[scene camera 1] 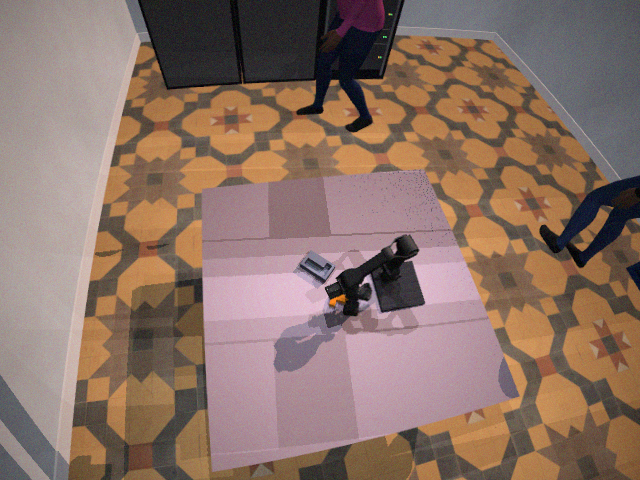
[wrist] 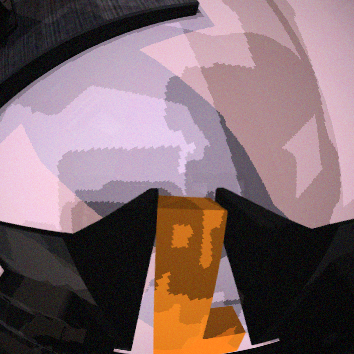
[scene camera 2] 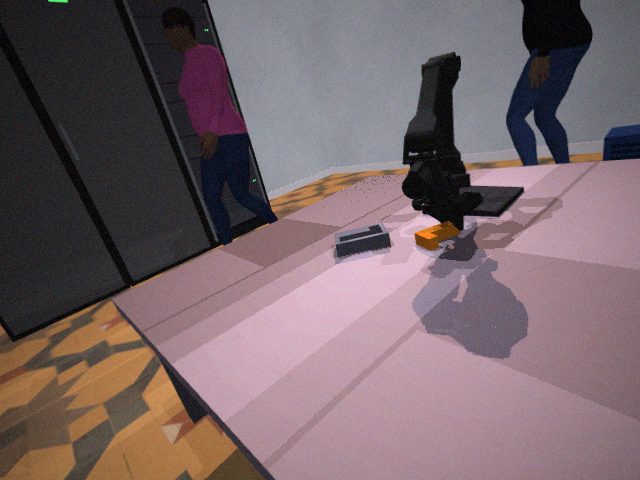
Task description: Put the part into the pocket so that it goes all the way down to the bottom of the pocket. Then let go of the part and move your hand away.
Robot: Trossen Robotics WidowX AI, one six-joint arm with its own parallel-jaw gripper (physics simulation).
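Places are measured from the arm's base along level axes (x left, y ahead, z down), in millimetres.
Pixels of known places: gripper, fingertip midpoint: [scene camera 1: 355, 303] [wrist: 186, 195] [scene camera 2: 456, 229]; arm's base, origin of the base link: [scene camera 1: 387, 275].
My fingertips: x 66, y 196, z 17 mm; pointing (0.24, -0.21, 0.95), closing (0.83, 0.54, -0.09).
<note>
Ahead of a thing's pixels: the offset from my fingertips to its top centre. Level surfaces: height alone.
The orange L-shaped part @[dy +54, dx -23, dz -24 mm] [scene camera 1: 337, 300] [scene camera 2: 433, 236] [wrist: 187, 280] is at the table top, beside the arm; whether it touches the surface is hard to tell. My gripper [scene camera 1: 346, 299] [scene camera 2: 454, 223] [wrist: 186, 195] is shut on its long leg, with one black finger on each side. The short leg points right near the bottom of the wrist view. The grey block with the pocket @[dy +96, dx -225, dz -30 mm] [scene camera 1: 313, 274] [scene camera 2: 363, 244] stands apart from the part, to its upper left in scene camera 1 and to its left in scene camera 2. The block does not show in the wrist view.
The arm's dark base plate [scene camera 1: 403, 298] [scene camera 2: 496, 198] [wrist: 95, 42] lies on the pink table @[dz +7 mm] [scene camera 1: 242, 392] [scene camera 2: 330, 403] behind the gripper. Two people [scene camera 1: 356, 31] [scene camera 2: 211, 87] stand beyond the table, near dark cabinets [scene camera 1: 201, 41] [scene camera 2: 56, 155] and a wall.
</note>
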